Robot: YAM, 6 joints.
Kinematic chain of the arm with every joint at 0, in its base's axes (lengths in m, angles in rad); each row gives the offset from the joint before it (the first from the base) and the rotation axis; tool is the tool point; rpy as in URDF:
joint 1: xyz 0 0 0.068 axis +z
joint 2: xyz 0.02 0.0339 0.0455 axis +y
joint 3: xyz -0.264 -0.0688 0 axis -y
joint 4: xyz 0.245 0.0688 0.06 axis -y
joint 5: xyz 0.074 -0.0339 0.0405 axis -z
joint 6: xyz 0.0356 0 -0.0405 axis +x
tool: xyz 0 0 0 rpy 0 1.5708 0
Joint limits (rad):
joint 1: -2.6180..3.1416
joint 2: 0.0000..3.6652
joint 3: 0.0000..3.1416
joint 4: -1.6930..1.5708
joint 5: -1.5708..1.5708
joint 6: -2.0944..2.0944
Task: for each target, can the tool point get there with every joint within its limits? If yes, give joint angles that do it. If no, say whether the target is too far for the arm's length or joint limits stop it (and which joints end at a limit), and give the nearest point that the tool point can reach.
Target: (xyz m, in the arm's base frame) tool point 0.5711 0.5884 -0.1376
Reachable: no: too far | nearest point 0.4298 0.4428 -0.0739 | short by 0.213 m
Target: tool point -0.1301 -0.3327 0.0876
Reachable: yes | joints -2.0190 2.0426 1.0742 -0.3111 -0.8571 -1.1585
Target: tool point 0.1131 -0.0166 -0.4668
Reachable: no: joint limits stop it (at a limit: joint 2) | nearest point 0.1432 -0.0210 -0.3651 | short by 0.106 m
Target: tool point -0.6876 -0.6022 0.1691
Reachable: no: too far | nearest point -0.4849 -0.4247 0.1523 | short by 0.270 m
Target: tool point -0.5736 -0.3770 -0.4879
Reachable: no: too far | nearest point -0.4140 -0.2721 -0.2831 | short by 0.280 m
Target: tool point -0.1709 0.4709 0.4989
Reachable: yes | joints 1.8712 2.4093 2.7998 0.2519 -0.7378 -0.8931
